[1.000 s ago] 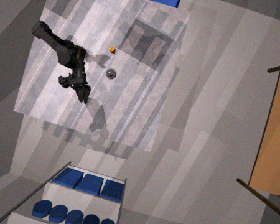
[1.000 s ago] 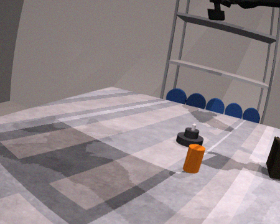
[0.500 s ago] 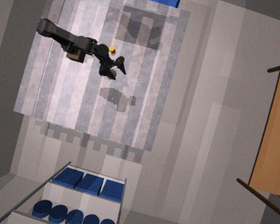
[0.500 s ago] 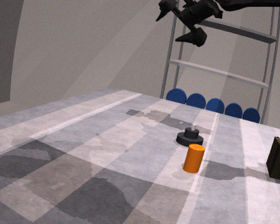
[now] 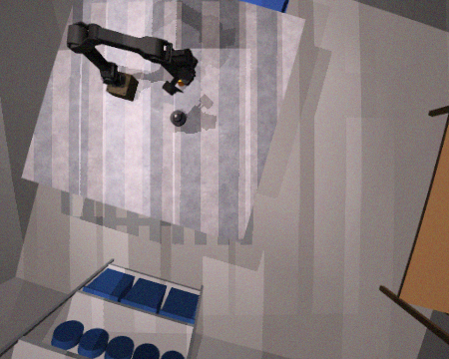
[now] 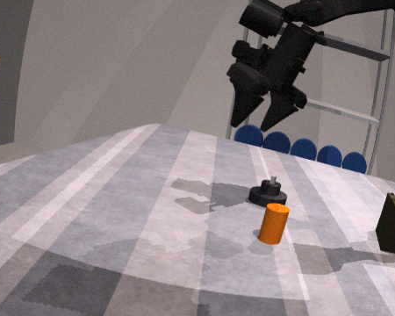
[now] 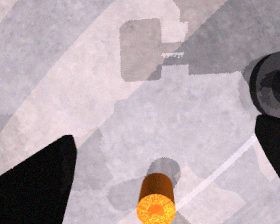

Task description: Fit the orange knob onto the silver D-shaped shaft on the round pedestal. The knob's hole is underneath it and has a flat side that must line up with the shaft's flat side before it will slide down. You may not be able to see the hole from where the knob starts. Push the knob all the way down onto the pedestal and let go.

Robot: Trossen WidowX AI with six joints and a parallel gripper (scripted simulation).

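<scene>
Right now the orange knob is 8 cm behind my gripper tip, 7 cm to the left of it and 12 cm below it. Round my gripper tip: round pedestal: 7 cm behind, 13 cm to the right, 13 cm below.
</scene>
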